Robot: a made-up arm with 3 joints.
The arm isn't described. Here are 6 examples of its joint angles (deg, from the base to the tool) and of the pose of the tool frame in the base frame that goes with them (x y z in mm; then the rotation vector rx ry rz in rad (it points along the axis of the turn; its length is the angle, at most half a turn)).
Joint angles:
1: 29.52 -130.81 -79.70
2: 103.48 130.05 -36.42
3: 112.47 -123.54 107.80
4: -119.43 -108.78 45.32
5: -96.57 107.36 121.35
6: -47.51 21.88 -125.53
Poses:
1: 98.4 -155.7 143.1 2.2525 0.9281 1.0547
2: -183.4 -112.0 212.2 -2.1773 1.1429 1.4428
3: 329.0 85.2 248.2 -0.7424 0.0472 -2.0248
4: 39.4 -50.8 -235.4 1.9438 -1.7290 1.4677
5: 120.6 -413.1 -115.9 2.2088 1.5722 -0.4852
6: 260.8 14.4 -5.7 -0.0251 1.3440 -0.4120
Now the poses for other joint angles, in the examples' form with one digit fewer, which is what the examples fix.
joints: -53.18 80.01 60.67
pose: -20 -159 -289 -1.609 -1.610 0.105
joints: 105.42 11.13 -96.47
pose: -159 75 47 0.272 -2.748 -0.021
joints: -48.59 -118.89 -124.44
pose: -68 11 292 0.132 0.790 2.173
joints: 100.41 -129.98 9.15
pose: 96 -193 314 1.390 0.804 -1.969
